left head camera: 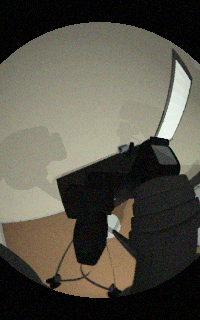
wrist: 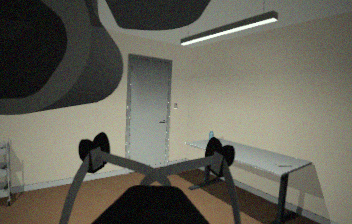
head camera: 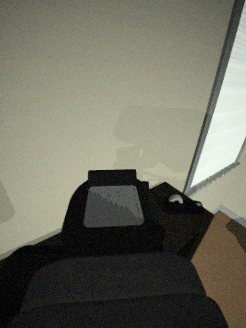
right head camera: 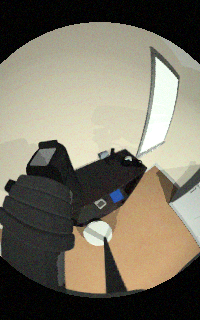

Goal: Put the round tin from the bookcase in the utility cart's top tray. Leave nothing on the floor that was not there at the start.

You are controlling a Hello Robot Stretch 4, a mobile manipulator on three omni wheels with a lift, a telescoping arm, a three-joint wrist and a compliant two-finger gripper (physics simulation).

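My gripper [left head camera: 84, 286] [wrist: 158, 147] is open, its two fingertips wide apart with no object between them. The dark bookcase [head camera: 175, 225] [left head camera: 70, 192] [right head camera: 100, 180] stands against the wall, partly hidden by my arm. A small grey-blue cylinder [left head camera: 123, 148] [right head camera: 104, 155] is at the back edge of its top; I cannot tell whether it is the round tin. In the left head view the gripper hangs in front of the bookcase, away from the cylinder. Part of a shelved cart [wrist: 8, 172], likely the utility cart, shows at the left edge of the wrist view; its top tray is unclear.
A tape dispenser [head camera: 185, 204] [right head camera: 131, 161] sits at the bookcase's right end. A blue item [right head camera: 116, 195] and a pale frame [right head camera: 101, 203] are at its front. A white round thing [right head camera: 97, 233] is before it. A white cabinet [right head camera: 192, 212] stands right. A desk [wrist: 260, 155] holds a blue bottle [wrist: 211, 135].
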